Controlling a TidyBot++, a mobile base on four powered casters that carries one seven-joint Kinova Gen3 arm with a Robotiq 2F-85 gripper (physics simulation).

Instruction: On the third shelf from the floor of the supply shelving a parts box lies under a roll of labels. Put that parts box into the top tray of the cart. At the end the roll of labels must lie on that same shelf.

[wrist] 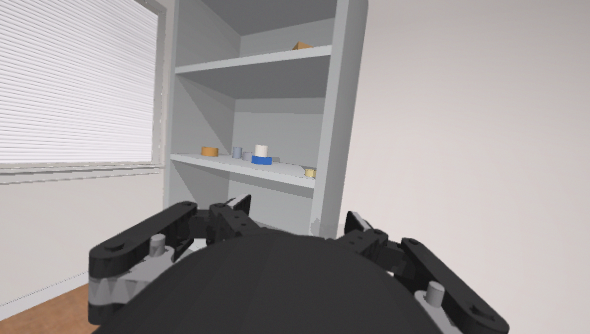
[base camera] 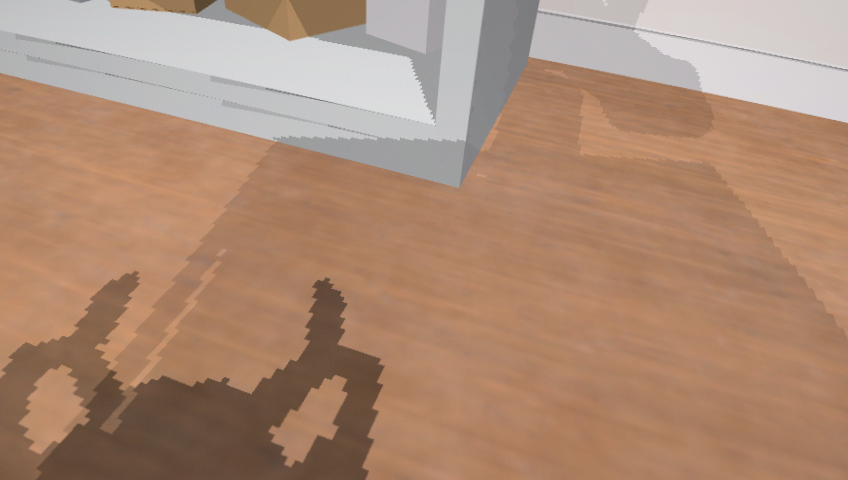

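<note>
What the pictures show me is a supply shelving, a window with blinds and my gripper.
</note>
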